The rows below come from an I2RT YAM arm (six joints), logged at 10 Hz.
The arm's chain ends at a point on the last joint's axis. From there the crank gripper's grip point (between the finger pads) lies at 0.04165 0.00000 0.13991 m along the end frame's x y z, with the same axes.
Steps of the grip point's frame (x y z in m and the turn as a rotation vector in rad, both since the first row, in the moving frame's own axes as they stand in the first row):
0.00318, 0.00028, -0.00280, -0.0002, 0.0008, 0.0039
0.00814, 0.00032, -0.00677, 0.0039, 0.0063, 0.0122
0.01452, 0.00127, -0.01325, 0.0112, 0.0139, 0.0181
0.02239, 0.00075, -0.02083, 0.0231, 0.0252, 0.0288
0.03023, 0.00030, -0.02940, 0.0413, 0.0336, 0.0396
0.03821, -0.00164, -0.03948, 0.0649, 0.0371, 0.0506
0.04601, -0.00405, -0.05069, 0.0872, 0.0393, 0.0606
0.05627, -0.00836, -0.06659, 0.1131, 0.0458, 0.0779
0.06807, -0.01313, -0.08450, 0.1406, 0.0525, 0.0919
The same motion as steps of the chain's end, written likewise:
0.00307, 0.00009, -0.00277, -0.0002, 0.0008, 0.0039
0.00726, 0.00035, -0.00650, 0.0039, 0.0063, 0.0122
0.01257, 0.00206, -0.01265, 0.0112, 0.0139, 0.0181
0.01885, 0.00272, -0.01971, 0.0231, 0.0252, 0.0288
0.02547, 0.00430, -0.02784, 0.0413, 0.0336, 0.0396
0.03288, 0.00514, -0.03761, 0.0649, 0.0371, 0.0506
0.04026, 0.00537, -0.04853, 0.0872, 0.0393, 0.0606
0.04944, 0.00382, -0.06383, 0.1131, 0.0458, 0.0779
0.06009, 0.00214, -0.08102, 0.1406, 0.0525, 0.0919

